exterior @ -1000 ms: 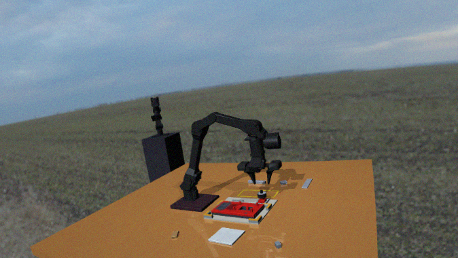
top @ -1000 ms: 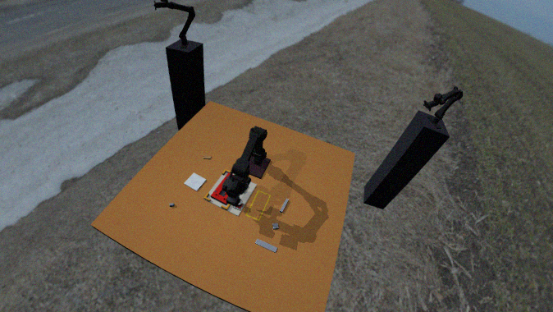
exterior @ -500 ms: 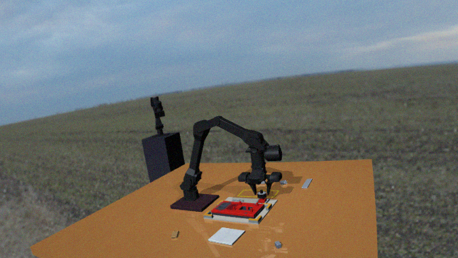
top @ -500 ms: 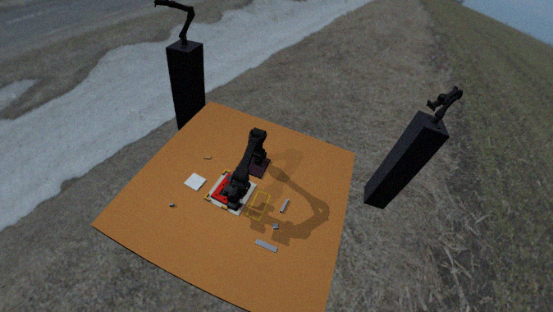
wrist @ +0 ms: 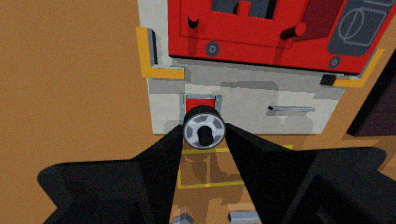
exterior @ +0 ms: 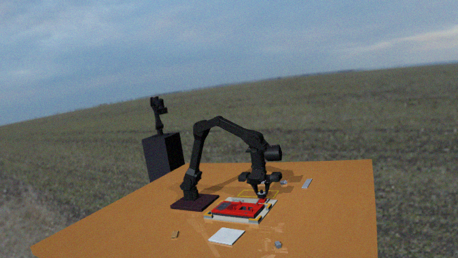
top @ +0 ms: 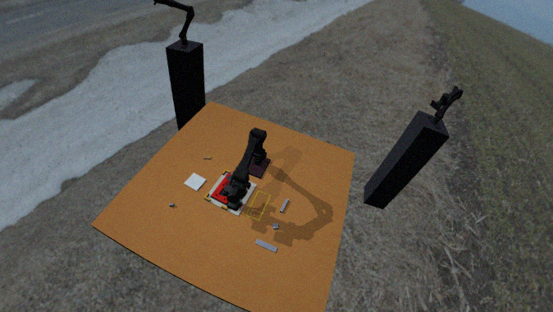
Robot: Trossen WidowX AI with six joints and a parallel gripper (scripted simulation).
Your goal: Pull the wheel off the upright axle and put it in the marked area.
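Now: the wheel right at my gripper tip. From my gripper tip the other things lie so: white plate 31 cm to the right, 5 cm behind, 4 cm below; axle right at my gripper tip.
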